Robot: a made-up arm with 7 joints.
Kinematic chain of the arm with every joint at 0, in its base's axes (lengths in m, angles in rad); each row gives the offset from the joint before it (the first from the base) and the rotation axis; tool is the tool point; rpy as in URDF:
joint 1: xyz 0 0 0.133 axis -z
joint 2: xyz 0 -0.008 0.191 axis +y
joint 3: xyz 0 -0.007 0.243 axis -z
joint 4: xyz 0 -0.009 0.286 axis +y
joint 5: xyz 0 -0.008 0.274 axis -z
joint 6: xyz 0 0 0.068 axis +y
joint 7: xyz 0 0 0.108 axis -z
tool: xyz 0 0 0 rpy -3.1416 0 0
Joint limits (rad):
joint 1: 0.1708..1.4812
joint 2: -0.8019..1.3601
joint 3: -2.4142..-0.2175
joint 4: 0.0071..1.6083
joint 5: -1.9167..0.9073
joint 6: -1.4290..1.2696
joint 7: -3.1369..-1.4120
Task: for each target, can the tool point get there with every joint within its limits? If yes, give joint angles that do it. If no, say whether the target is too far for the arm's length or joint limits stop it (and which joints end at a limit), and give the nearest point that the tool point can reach.
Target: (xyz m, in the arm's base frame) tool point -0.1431 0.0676 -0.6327
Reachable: no: joint limits stop it (at a limit: joint 1, joint 2, joint 3, joint 4) | nearest point 0.0679 -0.5005 0.0227 | short by 0.893 m
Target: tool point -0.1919 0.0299 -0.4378
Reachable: no: joint limits stop it (at a limit: joint 1, joint 2, joint 3, joint 4) | nearest point 0.0574 -0.4936 0.0339 | short by 0.747 m
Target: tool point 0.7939 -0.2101 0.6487
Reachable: yes | joints 0.4071 0.8596 -0.7154 0.8339 -1.3263 -0.6871 -2.4274
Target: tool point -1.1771 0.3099 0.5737
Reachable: no: too far | nearest point -0.7346 0.2843 0.6938 | short by 0.459 m
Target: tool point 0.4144 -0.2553 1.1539
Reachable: yes | joints 0.6860 0.4508 -1.3021 0.3130 -0.6698 -0.4941 -2.8891
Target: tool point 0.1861 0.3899 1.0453
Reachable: yes | joints 1.1950 -0.2196 -2.1949 1.0298 -1.2029 -0.7809 -2.5876
